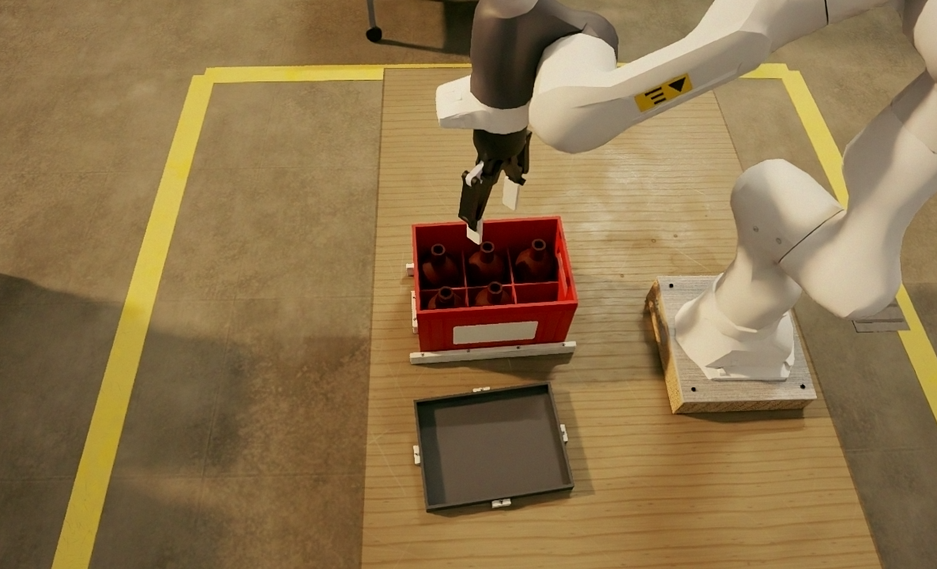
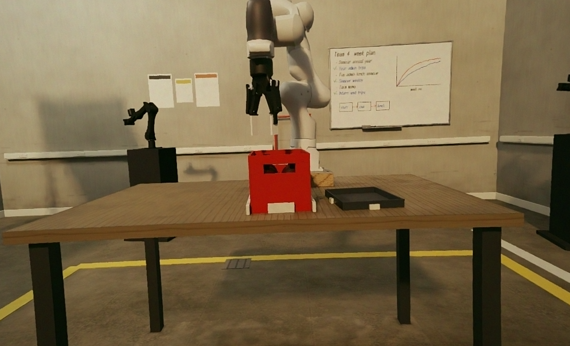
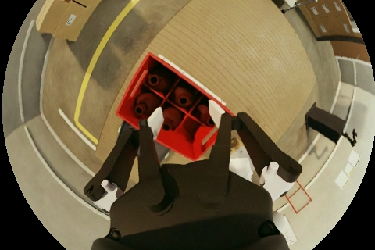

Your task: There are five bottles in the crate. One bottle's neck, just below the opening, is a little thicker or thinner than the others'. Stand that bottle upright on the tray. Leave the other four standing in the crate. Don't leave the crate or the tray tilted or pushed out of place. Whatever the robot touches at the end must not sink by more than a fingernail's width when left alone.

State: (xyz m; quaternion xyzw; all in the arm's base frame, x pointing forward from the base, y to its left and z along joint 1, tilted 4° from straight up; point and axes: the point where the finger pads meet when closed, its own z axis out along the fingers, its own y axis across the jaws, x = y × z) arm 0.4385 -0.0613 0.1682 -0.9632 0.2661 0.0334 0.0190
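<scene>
The crate lies 1 cm behind my hand, 4 cm to the left of it and 18 cm below it. The rest, counted from my hand: glass bottle 2 cm behind, 8 cm to the left, 17 cm below; then dark tray 6 cm behind, 31 cm to the left, 25 cm below.
</scene>
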